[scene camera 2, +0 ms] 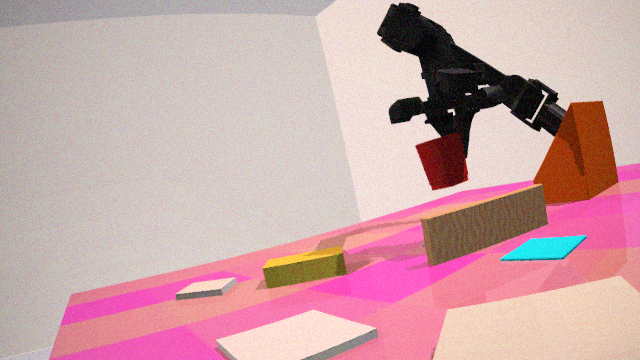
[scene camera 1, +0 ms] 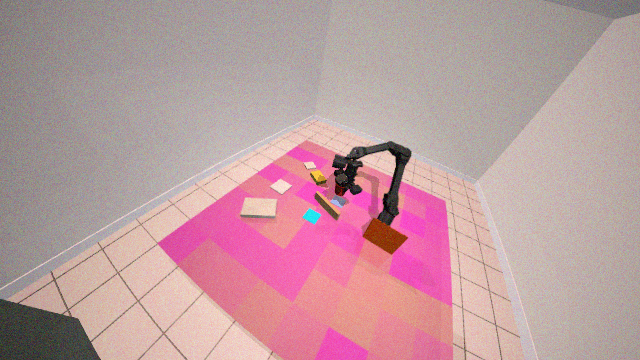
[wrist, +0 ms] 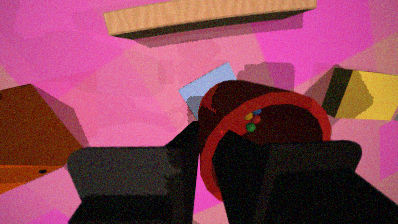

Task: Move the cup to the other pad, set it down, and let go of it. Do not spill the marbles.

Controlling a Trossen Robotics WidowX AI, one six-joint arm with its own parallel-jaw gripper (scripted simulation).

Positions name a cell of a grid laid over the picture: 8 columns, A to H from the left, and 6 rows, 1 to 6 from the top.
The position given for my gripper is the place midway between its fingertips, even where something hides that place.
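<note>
My gripper (scene camera 2: F3) is visible, and the wrist view (wrist: E4) shows the gripper too. Also present: a red cup (scene camera 2: F3), a cyan pad (scene camera 2: G5) and a pale blue pad (wrist: D3).
</note>
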